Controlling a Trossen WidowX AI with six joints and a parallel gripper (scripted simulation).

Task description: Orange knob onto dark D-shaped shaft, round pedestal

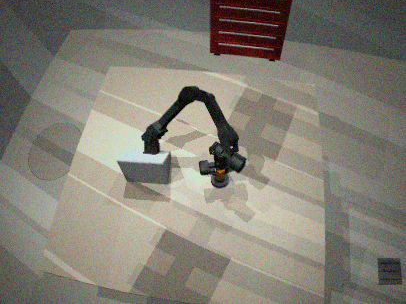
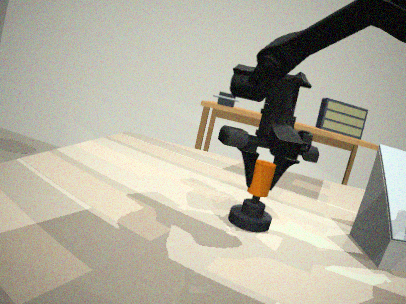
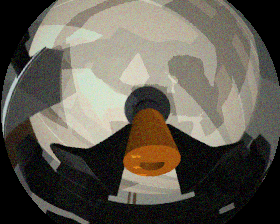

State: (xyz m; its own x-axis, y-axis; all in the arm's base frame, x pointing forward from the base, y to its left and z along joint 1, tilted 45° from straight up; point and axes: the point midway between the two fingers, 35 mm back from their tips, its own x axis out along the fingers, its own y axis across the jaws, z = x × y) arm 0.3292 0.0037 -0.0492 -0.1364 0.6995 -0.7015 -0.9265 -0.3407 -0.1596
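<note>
My gripper tip is now 20 mm below the orange knob. Also, from my gripper tip: dark round pedestal (40 mm below).
</note>
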